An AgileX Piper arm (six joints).
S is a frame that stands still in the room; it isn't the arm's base.
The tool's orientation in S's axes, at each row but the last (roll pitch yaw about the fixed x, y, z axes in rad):
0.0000, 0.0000, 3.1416
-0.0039, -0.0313, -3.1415
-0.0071, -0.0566, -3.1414
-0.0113, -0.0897, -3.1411
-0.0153, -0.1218, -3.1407
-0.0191, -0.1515, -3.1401
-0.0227, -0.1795, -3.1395
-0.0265, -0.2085, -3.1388
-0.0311, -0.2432, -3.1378
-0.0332, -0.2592, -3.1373
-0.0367, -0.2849, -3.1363
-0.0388, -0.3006, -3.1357
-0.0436, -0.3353, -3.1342
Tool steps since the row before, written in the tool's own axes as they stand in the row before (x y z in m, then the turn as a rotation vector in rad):
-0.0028, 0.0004, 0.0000, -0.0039, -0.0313, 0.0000
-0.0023, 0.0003, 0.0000, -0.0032, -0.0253, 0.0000
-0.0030, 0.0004, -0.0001, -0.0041, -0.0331, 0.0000
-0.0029, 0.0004, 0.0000, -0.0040, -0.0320, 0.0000
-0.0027, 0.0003, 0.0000, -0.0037, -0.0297, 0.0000
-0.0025, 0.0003, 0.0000, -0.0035, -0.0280, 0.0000
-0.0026, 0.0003, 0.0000, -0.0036, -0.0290, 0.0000
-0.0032, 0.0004, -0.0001, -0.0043, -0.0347, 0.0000
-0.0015, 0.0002, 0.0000, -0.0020, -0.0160, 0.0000
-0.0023, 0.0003, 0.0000, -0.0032, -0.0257, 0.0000
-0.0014, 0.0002, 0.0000, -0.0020, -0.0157, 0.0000
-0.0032, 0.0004, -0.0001, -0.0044, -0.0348, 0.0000
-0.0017, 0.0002, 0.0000, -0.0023, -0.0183, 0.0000
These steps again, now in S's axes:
0.0028, -0.0004, 0.0000, 0.0039, 0.0313, 0.0000
0.0023, -0.0003, -0.0001, 0.0032, 0.0253, 0.0000
0.0030, -0.0004, -0.0003, 0.0041, 0.0331, 0.0000
0.0029, -0.0004, -0.0003, 0.0040, 0.0320, 0.0000
0.0027, -0.0003, -0.0003, 0.0037, 0.0297, 0.0000
0.0025, -0.0003, -0.0004, 0.0035, 0.0280, 0.0000
0.0026, -0.0003, -0.0005, 0.0036, 0.0290, 0.0000
0.0031, -0.0004, -0.0008, 0.0043, 0.0347, 0.0000
0.0015, -0.0002, -0.0004, 0.0020, 0.0160, 0.0000
0.0022, -0.0003, -0.0006, 0.0032, 0.0257, 0.0000
0.0013, -0.0002, -0.0004, 0.0020, 0.0157, 0.0000
0.0030, -0.0004, -0.0011, 0.0044, 0.0348, 0.0000
0.0016, -0.0002, -0.0006, 0.0023, 0.0183, 0.0000

